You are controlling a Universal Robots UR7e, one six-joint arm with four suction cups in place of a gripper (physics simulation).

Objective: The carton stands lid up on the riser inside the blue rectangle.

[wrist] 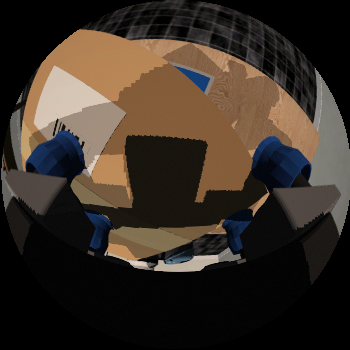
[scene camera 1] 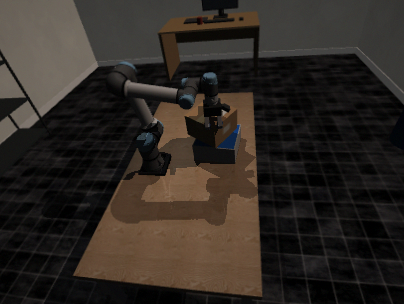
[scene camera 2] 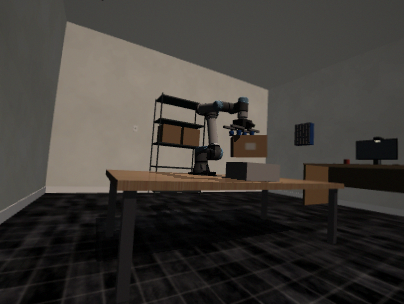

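Observation:
The brown carton (scene camera 1: 202, 131) (scene camera 2: 257, 148) (wrist: 165, 110) hangs from my suction gripper (scene camera 1: 214, 120) (scene camera 2: 243, 132) (wrist: 169, 195), whose blue cups are at its top. It appears level, with a pale label on one side. It is above the grey riser (scene camera 1: 215, 154) (scene camera 2: 262, 171), with a narrow gap under it in scene camera 2. The blue rectangle (scene camera 1: 231, 139) (wrist: 192, 79) on the riser's top is partly hidden by the carton. The carton is turned at an angle to the riser's edges. The cups' contact faces are hard to see.
The riser stands on the wooden table (scene camera 1: 190, 250) (scene camera 2: 165, 179), beside the arm's base (scene camera 1: 155, 165). A shelf rack (scene camera 2: 153, 132) with brown boxes stands behind the arm in scene camera 2. A desk (scene camera 1: 210, 28) with a monitor (scene camera 1: 220, 4) stands beyond the table.

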